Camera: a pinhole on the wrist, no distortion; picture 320 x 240 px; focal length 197.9 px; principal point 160.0 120.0 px. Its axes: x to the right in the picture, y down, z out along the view. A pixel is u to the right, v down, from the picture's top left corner.
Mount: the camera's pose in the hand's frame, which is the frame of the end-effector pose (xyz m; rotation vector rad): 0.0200 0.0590 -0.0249 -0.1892 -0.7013 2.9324
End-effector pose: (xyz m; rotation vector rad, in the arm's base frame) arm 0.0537 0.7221 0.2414 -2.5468 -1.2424 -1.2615
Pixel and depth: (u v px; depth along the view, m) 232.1 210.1 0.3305
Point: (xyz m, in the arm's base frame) -0.0167 0.8235 -0.0535
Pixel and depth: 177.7 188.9 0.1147
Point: 0.0702 0.7531 0.1882
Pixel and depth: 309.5 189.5 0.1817
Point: 0.0245 0.7001 0.0606
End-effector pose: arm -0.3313 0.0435 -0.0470 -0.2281 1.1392 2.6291
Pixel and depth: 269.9 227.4 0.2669
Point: -0.1162 0.2162 -0.0281
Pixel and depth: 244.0 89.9 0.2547
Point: -0.2229 0.1765 0.1219
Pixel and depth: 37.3 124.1 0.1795
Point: -0.4223 0.1925 -0.0030
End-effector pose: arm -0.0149 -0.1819 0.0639 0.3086 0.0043 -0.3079
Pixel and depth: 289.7 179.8 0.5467
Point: -0.5213 -0.4097 0.3369
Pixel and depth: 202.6 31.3 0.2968
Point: -0.0829 -0.1972 0.3629
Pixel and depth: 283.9 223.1 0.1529
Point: -0.1363 -0.2294 0.1118
